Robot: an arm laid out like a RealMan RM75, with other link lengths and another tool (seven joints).
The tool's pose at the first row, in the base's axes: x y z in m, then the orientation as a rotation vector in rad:
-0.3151, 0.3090, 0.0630, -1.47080, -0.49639, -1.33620
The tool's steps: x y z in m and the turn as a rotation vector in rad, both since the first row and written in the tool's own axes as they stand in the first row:
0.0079, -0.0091, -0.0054, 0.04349, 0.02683, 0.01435
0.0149, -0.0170, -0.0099, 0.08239, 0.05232, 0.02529
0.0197, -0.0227, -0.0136, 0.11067, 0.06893, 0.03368
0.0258, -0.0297, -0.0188, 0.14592, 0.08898, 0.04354
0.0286, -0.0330, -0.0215, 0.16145, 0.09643, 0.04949
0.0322, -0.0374, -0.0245, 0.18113, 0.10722, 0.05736
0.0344, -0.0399, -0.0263, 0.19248, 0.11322, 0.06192
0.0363, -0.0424, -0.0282, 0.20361, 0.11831, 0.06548
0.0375, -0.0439, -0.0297, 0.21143, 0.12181, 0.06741
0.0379, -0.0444, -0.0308, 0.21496, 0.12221, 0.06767
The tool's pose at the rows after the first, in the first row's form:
-0.3229, 0.3051, 0.0729, -1.41668, -0.49377, -1.32438
-0.3295, 0.3019, 0.0817, -1.36719, -0.49177, -1.31584
-0.3346, 0.2993, 0.0878, -1.33274, -0.49110, -1.30779
-0.3411, 0.2954, 0.0952, -1.29032, -0.49101, -1.29753
-0.3443, 0.2934, 0.0987, -1.27281, -0.49055, -1.29082
-0.3483, 0.2912, 0.1032, -1.24969, -0.48883, -1.28286
-0.3506, 0.2899, 0.1059, -1.23654, -0.48794, -1.27808
-0.3530, 0.2885, 0.1083, -1.22415, -0.48826, -1.27357
-0.3546, 0.2874, 0.1098, -1.21546, -0.48896, -1.27077
-0.3554, 0.2865, 0.1102, -1.21235, -0.49049, -1.26924

